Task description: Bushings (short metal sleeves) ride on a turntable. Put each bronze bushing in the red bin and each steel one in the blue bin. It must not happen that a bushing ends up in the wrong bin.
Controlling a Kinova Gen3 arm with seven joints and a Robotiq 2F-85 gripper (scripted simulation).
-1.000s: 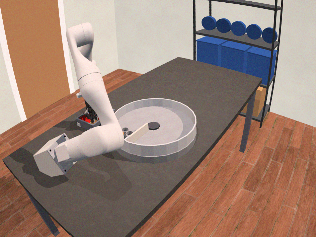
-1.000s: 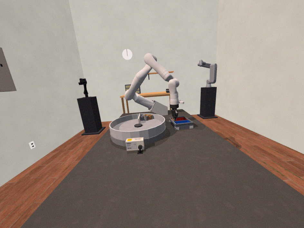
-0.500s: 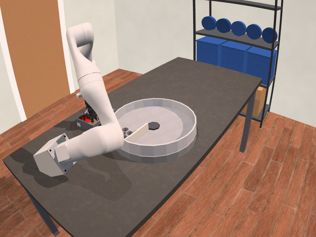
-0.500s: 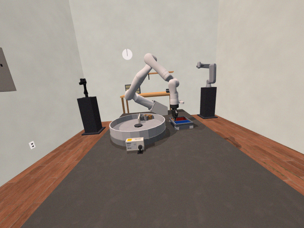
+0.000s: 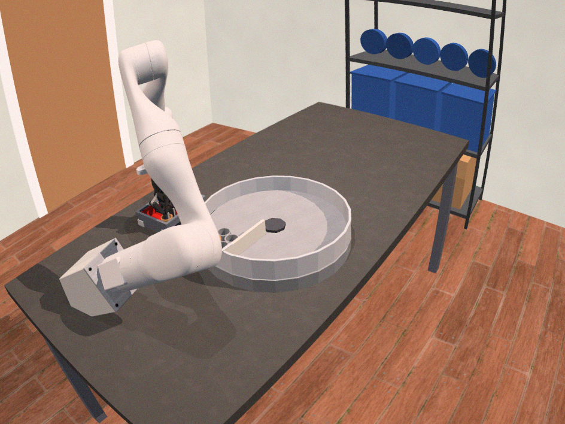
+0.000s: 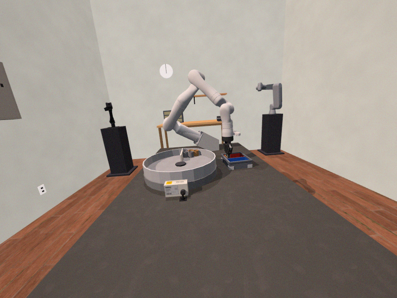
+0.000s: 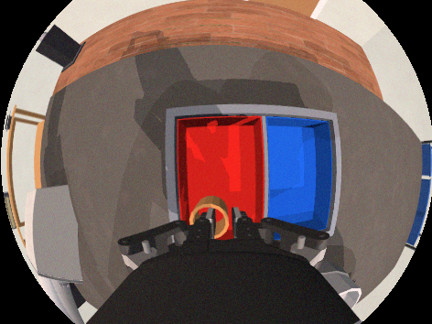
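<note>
Now: hand 40 mm to the right of the grey tray, 40 mm short of it and 20 mm above it. From my hand the other things lie so: turntable (310 mm to the right, 120 mm ahead, 10 mm above).
</note>
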